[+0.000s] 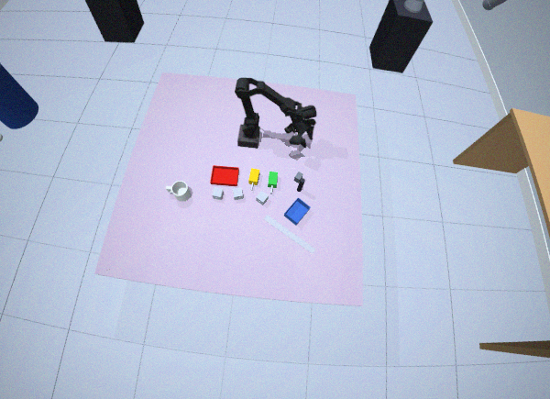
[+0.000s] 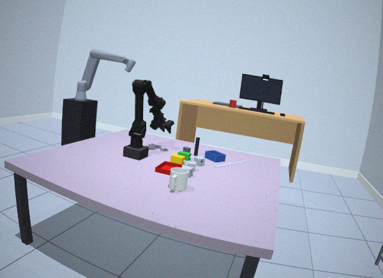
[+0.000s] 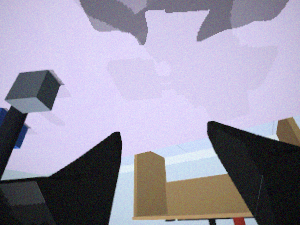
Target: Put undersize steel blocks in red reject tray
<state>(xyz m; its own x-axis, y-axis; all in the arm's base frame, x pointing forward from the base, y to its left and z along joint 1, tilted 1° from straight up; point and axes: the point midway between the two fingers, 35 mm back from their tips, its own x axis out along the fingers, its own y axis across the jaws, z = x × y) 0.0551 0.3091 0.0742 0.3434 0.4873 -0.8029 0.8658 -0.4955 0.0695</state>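
Right now my gripper tip is 22 cm short of the green GO gauge, 17 cm to the left of it and 9 cm above it. Round my gripper tip: yellow gauge (27 cm to the right, 21 cm ahead, 9 cm below); dark pin (22 cm ahead, 5 cm below, 3 cm to the right); dark block (16 cm ahead, 9 cm below, 4 cm to the right).
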